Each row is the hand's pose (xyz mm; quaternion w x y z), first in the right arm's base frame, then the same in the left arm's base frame.
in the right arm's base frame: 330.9 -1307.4 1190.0 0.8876 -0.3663 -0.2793 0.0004
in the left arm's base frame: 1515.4 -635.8 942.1 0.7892 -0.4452 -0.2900 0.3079
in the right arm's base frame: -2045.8 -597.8 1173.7 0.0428 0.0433 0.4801 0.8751
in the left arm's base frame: -888.3 -1152.9 1269.2 0.2106 0.0235 -0.6358 -0.7422
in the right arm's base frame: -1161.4 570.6 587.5 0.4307 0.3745 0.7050 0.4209
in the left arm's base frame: -752.0 -57.5 141.2 0.3182 0.1232 0.8749 0.3437
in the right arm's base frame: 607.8 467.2 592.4 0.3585 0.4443 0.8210 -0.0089
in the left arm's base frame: 820.1 662.8 -246.6 0.3642 0.1409 0.9142 -0.1082
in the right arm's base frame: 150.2 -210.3 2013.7 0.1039 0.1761 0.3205 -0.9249
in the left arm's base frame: 837.1 486.6 1383.4 0.3435 -0.0052 0.1779 -0.9221
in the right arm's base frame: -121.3 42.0 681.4 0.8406 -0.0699 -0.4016 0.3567
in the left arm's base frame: 415.2 30.0 148.2 0.7201 -0.0981 -0.2652 0.6336
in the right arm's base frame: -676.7 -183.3 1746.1 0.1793 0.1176 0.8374 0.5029
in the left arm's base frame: 101.3 26.5 1328.9 0.0005 -0.0988 0.9311 0.3511
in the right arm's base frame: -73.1 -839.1 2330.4 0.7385 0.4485 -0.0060 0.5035
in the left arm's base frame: 980.7 11.9 1930.8 0.6559 0.3215 0.2611 0.6311
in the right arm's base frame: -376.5 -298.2 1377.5 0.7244 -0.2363 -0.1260 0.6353
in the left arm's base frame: 401.1 -77.1 956.7 0.4865 -0.2822 -0.0025 0.8268
